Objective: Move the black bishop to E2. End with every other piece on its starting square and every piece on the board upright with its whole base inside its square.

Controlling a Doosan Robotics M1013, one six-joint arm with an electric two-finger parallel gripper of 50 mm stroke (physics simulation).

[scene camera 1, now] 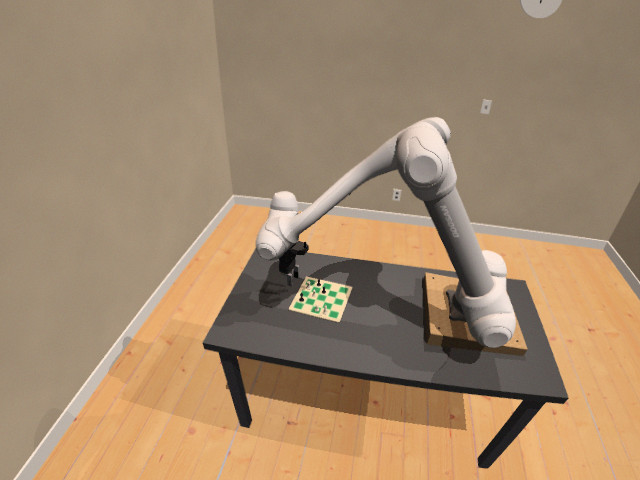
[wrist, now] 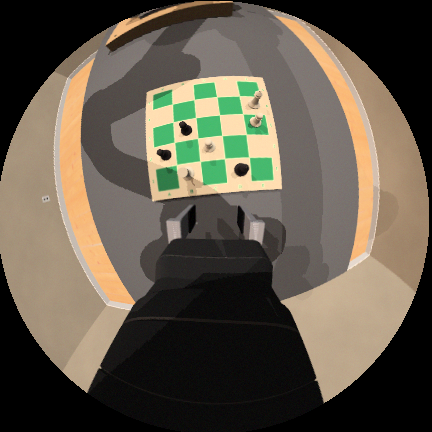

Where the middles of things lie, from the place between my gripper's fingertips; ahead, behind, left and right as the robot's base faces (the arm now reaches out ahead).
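Labels:
Chessboard (scene camera 1: 336,296): 6 cm below my hand, 13 cm behind it, 1 cm to the left of it.

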